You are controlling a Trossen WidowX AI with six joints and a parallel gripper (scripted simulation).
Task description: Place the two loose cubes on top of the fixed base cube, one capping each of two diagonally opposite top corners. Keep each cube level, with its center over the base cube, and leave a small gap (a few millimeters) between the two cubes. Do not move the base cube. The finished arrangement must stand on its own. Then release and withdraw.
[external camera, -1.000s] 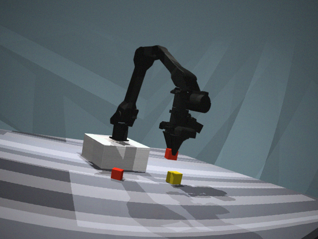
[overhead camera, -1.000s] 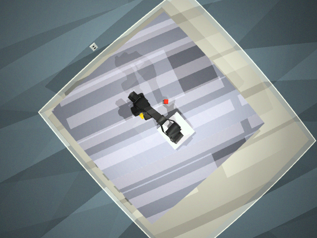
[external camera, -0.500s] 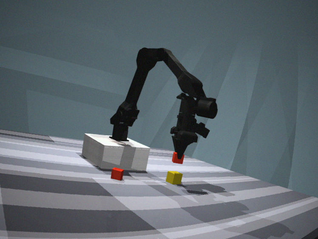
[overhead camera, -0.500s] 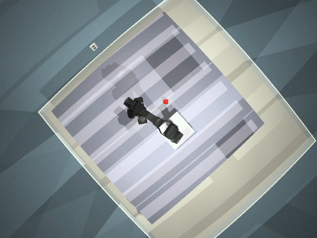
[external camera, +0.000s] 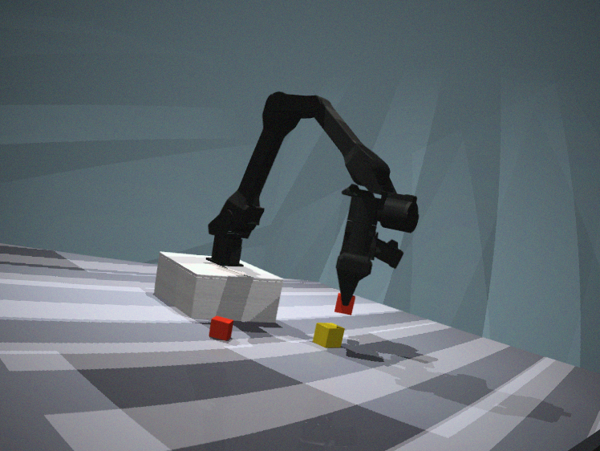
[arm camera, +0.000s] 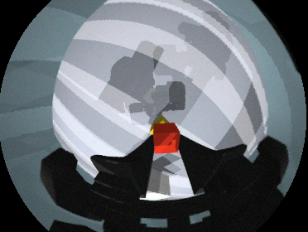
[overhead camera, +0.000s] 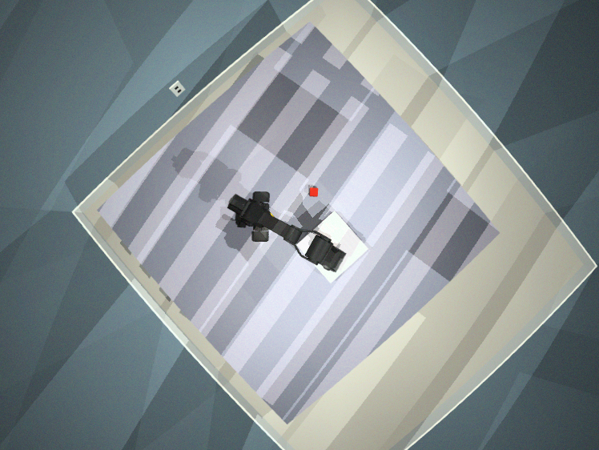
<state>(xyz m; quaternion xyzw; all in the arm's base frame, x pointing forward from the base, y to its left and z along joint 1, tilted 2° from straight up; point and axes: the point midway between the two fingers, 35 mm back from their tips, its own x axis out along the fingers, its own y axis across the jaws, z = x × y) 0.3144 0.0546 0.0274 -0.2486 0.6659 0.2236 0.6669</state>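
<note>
The yellow cube is 20 mm behind my gripper tip, 10 mm to the right of it and 70 mm below it.
</note>
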